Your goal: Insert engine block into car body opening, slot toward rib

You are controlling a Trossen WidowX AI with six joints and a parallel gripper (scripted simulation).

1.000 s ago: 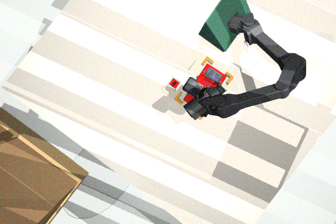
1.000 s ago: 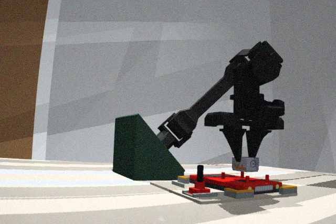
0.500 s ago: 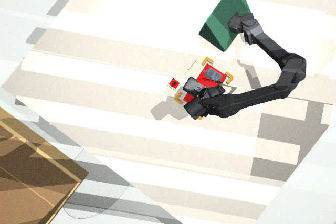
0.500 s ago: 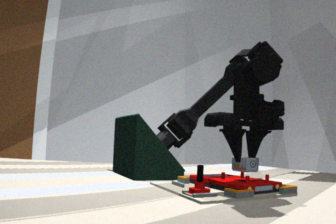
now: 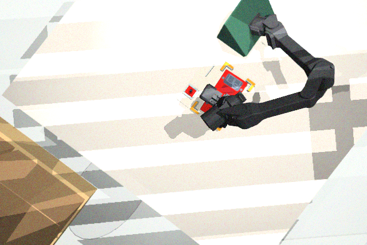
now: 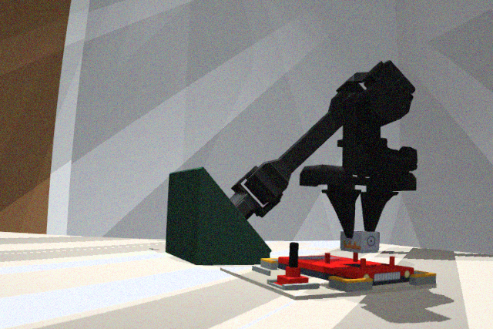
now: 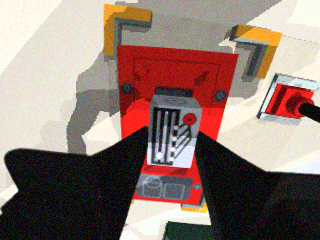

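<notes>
The engine block lies 1 cm below my gripper tip. Round my gripper tip: black peg 4 cm ahead, 13 cm to the right, 3 cm below.
</notes>
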